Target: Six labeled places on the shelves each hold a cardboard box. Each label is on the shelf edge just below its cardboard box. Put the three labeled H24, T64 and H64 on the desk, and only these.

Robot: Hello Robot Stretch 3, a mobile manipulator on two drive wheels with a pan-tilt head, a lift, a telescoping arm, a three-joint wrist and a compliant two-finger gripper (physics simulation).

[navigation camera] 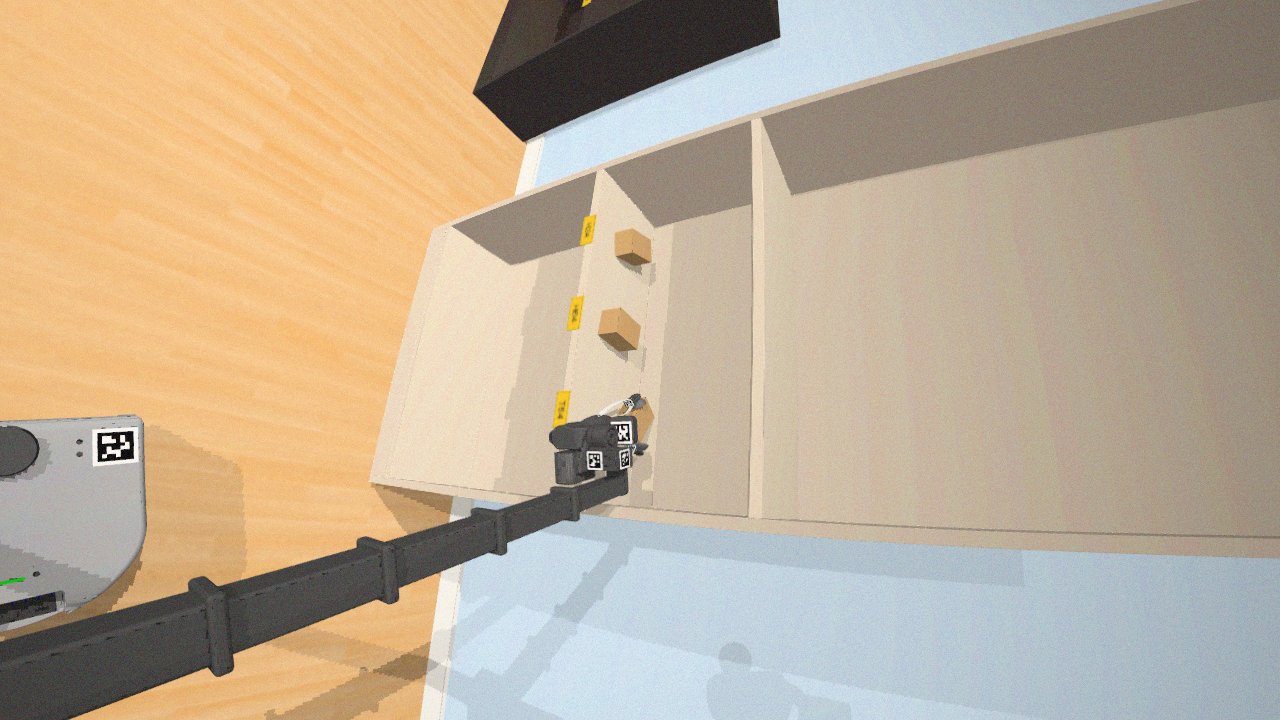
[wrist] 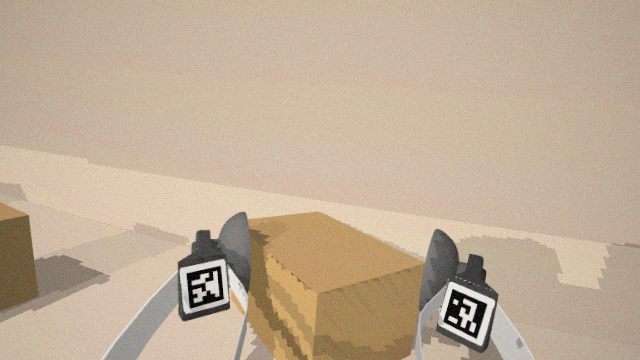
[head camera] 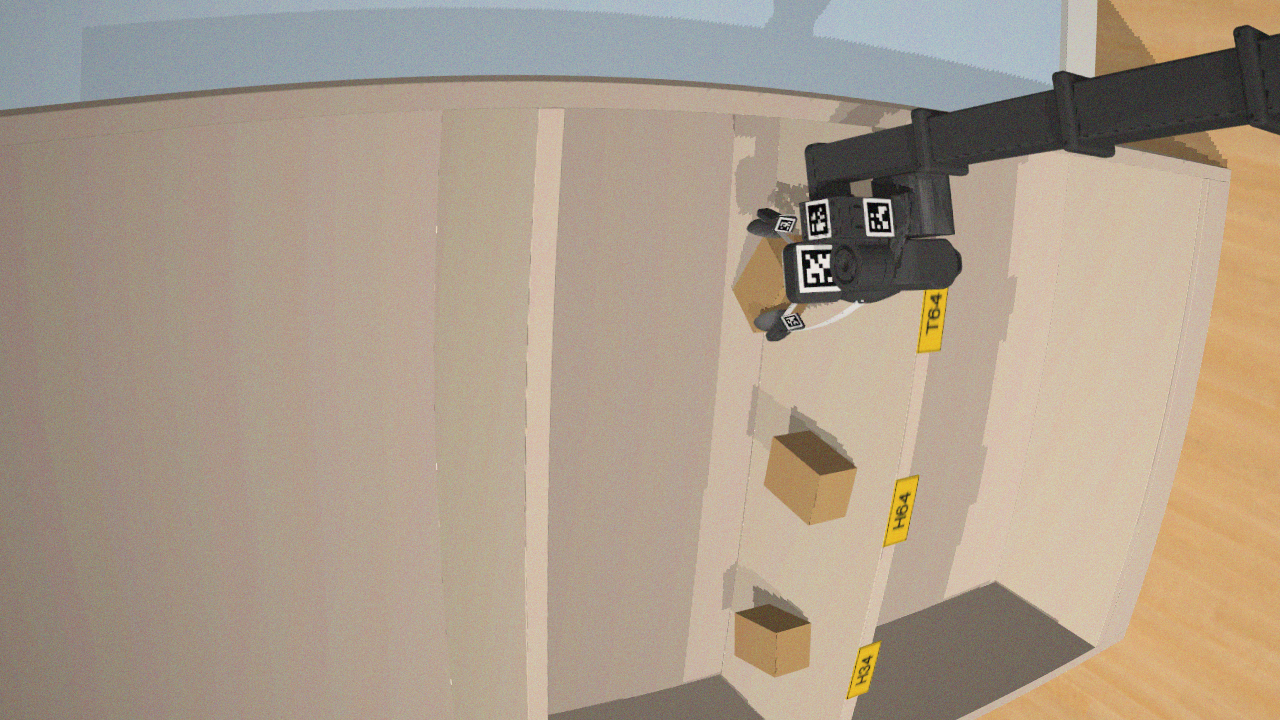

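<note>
The T64 cardboard box stands on the shelf, turned at an angle, behind the T64 label. My gripper is partly open, its fingers on either side of this box; the left fingertip in the wrist view overlaps the box's edge, and contact is unclear. The H64 box stands beside it, behind the H64 label. No H24 label can be read, and no desk can be made out.
The H34 box stands on the same shelf, behind its label. The pale shelf unit has side walls near my arm. A dark piece of furniture bears a yellow label.
</note>
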